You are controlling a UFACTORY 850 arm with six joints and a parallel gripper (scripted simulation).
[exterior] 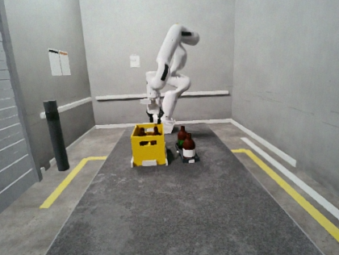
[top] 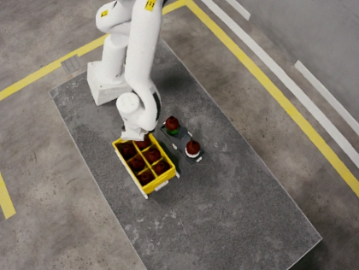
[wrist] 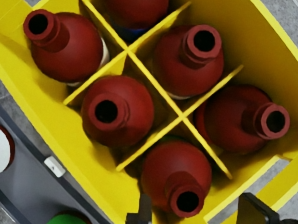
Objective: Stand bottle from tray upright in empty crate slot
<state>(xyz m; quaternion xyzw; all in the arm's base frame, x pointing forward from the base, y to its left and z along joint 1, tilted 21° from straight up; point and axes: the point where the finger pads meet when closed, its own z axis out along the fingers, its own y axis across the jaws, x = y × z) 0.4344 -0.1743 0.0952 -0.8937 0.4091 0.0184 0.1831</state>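
Now: the glass bottle 12 cm below my hand. From my hand the other things lie so: dark tray (11 cm ahead, 17 cm to the left, 19 cm below); then yellow crate (8 cm ahead, 6 cm to the right, 12 cm below).
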